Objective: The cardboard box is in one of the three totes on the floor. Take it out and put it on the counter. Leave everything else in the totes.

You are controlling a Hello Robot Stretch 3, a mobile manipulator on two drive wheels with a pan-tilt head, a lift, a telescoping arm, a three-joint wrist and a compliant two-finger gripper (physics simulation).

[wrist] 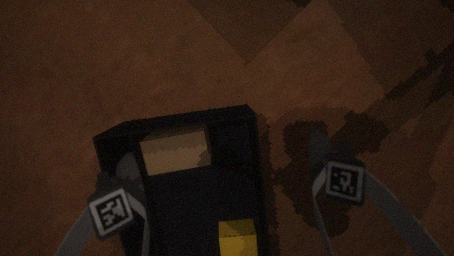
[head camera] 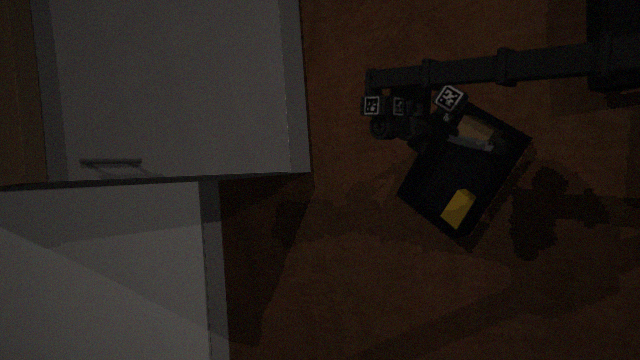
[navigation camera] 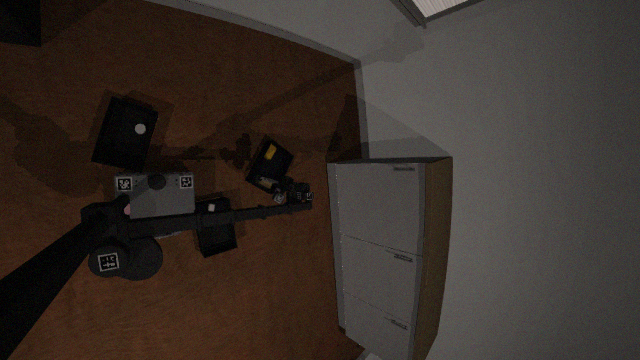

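Where they show: gripper, fingertip midpoint: (wrist: 224, 160) (head camera: 476, 131) (navigation camera: 266, 183); robot's base, origin of the base link: (navigation camera: 157, 181).
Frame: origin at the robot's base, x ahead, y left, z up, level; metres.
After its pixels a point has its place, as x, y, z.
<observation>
The cardboard box (head camera: 476, 128) @(-0.033, -0.619, 0.063) (navigation camera: 266, 183) @(-0.033, -0.630, 0.063) (wrist: 176, 154) @(-0.024, -0.626, 0.063), a tan block, lies at one end of a black tote (head camera: 420, 175) @(0.098, -0.794, 0.029) (navigation camera: 257, 168) @(0.065, -0.550, 0.095) (wrist: 190, 117) @(-0.052, -0.579, 0.054) on the floor. My gripper (wrist: 224, 160) @(-0.022, -0.547, 0.215) is open wide, with nothing between its fingers. In the wrist view its left finger is beside the box's lower left corner, and its right finger appears beyond the tote's right wall. In the head view a grey finger overlaps the box's lower edge; the other is hard to make out. The counter has a wooden top (head camera: 20, 90) @(-0.078, -1.194, 0.903) (navigation camera: 436, 240) @(-0.399, -1.380, 0.910) and grey fronts.
A yellow block (head camera: 458, 209) @(0.179, -0.665, 0.049) (navigation camera: 270, 151) @(0.180, -0.667, 0.049) (wrist: 238, 239) @(0.149, -0.646, 0.048) lies in the same tote. A second tote (navigation camera: 117, 145) @(0.178, 0.176, 0.004) holds a white round thing (navigation camera: 140, 128) @(0.264, 0.076, 0.027). A third tote (navigation camera: 216, 239) @(-0.367, -0.303, 0.003), beside my base (navigation camera: 162, 200) @(-0.083, -0.020, 0.159), holds a small pale thing (navigation camera: 212, 207) @(-0.161, -0.284, 0.032). My arm (head camera: 465, 73) @(-0.100, -0.404, 0.565) (navigation camera: 245, 215) @(-0.105, -0.274, 0.567) extends toward the cabinets.
</observation>
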